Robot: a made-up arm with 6 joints. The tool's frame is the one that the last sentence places.
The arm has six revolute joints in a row. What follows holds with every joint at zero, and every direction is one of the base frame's.
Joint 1 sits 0.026 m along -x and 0.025 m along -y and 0.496 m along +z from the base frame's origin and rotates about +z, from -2.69 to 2.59 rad.
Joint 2 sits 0.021 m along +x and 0.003 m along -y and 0.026 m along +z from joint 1 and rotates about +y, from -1.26 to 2.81 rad.
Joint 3 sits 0.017 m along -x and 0.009 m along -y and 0.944 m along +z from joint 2 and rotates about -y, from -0.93 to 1.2 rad.
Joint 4 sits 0.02 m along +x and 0.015 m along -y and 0.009 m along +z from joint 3 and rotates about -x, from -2.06 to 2.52 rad.
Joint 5 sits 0.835 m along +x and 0.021 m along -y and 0.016 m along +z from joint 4 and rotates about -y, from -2.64 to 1.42 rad.
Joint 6 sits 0.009 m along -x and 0.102 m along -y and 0.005 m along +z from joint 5 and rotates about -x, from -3.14 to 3.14 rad.
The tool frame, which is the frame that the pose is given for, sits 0.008 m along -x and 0.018 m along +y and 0.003 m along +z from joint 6; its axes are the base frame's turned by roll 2.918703, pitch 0.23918 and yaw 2.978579 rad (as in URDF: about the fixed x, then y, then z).
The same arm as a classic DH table. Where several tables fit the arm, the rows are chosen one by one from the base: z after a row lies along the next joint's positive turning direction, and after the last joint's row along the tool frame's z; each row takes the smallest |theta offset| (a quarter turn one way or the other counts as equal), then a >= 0, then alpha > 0; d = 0 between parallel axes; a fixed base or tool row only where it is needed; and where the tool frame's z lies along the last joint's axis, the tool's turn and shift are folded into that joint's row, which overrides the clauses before.
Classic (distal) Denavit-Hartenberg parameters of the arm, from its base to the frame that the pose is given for. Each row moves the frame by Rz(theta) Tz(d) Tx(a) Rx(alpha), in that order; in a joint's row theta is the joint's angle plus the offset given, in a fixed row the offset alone. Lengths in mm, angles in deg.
base (fixed): a -36.1; alpha 0.00; d 0.0; theta_offset 43.88
joint 1: a 21.0; alpha -90.00; d 522.0; theta_offset -43.88
joint 2: a -944.2; alpha 180.00; d 0.0; theta_offset 88.97
joint 3: a -9.0; alpha 90.00; d 27.0; theta_offset -1.03
joint 4: a -16.0; alpha -90.00; d -855.0; theta_offset 0.00
joint 5: a -5.0; alpha 90.00; d 123.0; theta_offset 0.00
joint 6: a -18.2; alpha 105.30; d 17.1; theta_offset 79.21
tool (fixed): a 0.0; alpha 0.00; d 0.4; theta_offset 96.35
Joint limits (deg, base to tool): -154.13..148.40 -72.19..161.00 -53.29..68.75 -118.03..144.39 -151.26..81.36 -179.91..179.91

